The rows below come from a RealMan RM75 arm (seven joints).
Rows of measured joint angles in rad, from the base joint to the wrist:
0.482 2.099 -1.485 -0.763 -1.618 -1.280 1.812
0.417 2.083 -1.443 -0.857 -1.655 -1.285 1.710
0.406 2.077 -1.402 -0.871 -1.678 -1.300 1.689
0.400 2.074 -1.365 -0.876 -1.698 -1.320 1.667
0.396 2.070 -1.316 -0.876 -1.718 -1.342 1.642
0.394 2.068 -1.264 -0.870 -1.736 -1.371 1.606
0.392 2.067 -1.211 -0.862 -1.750 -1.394 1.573
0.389 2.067 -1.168 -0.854 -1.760 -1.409 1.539
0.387 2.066 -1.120 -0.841 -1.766 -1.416 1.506
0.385 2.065 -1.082 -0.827 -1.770 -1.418 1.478
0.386 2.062 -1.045 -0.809 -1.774 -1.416 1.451
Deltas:
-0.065 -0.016 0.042 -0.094 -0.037 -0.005 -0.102
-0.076 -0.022 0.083 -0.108 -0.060 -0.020 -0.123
-0.082 -0.025 0.120 -0.113 -0.080 -0.040 -0.145
-0.086 -0.029 0.169 -0.113 -0.100 -0.062 -0.170
-0.088 -0.031 0.221 -0.107 -0.118 -0.091 -0.206
-0.090 -0.032 0.274 -0.099 -0.132 -0.114 -0.239
-0.093 -0.032 0.317 -0.091 -0.142 -0.129 -0.273
-0.095 -0.033 0.365 -0.078 -0.148 -0.136 -0.306
-0.097 -0.034 0.403 -0.064 -0.152 -0.138 -0.334
-0.096 -0.037 0.440 -0.046 -0.156 -0.136 -0.361

